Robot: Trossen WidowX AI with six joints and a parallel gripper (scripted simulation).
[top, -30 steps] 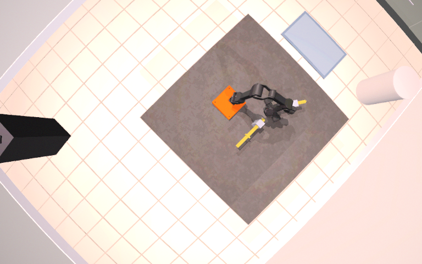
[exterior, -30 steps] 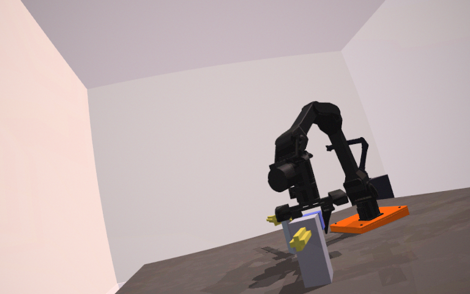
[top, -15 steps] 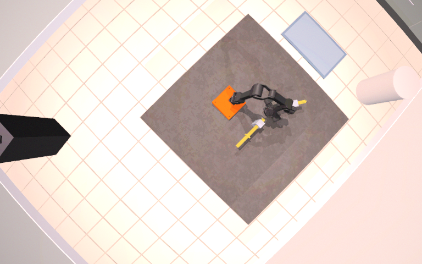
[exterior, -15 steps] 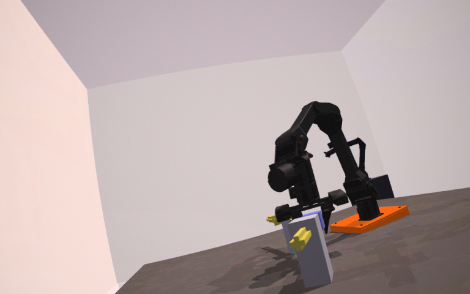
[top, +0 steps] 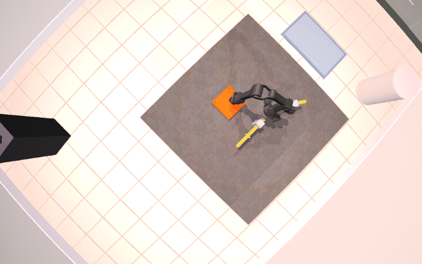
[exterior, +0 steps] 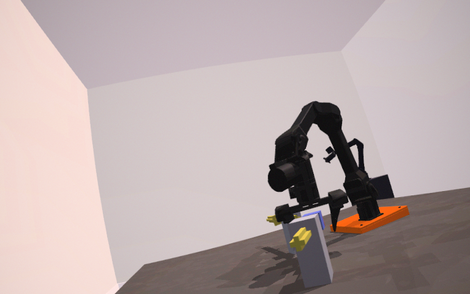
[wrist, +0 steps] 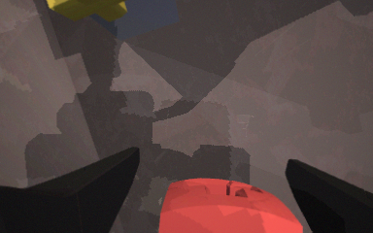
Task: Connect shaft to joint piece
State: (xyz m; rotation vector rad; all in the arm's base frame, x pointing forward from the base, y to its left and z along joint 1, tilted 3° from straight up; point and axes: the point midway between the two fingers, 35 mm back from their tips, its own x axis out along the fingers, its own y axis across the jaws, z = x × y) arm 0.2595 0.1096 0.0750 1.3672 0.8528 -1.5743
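Right now my gripper tip is 10 mm short of the red joint piece, 20 mm to the right of it and 40 mm below it.
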